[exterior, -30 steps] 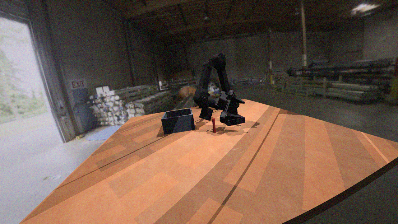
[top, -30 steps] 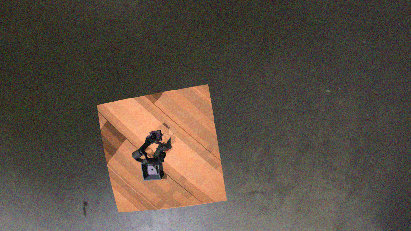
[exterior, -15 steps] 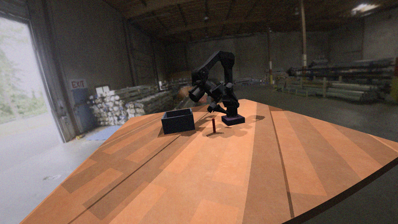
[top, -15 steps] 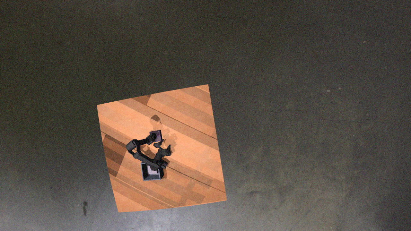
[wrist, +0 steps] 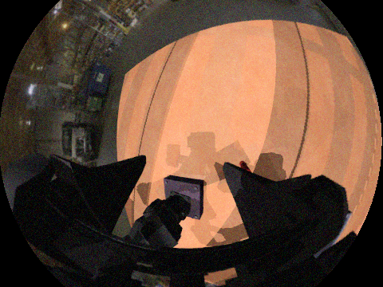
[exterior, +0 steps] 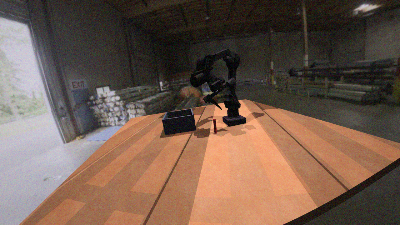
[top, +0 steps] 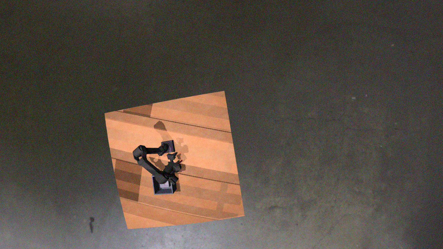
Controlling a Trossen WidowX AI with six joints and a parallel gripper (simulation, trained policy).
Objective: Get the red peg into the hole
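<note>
My gripper tip is now 120 mm above the red peg, 80 mm short of it and 20 mm to the left of it. From my gripper tip the other things lie so: dark box 280 mm ahead, 200 mm to the right, 130 mm below; plate 280 mm ahead, 200 mm to the right, 110 mm below.
</note>
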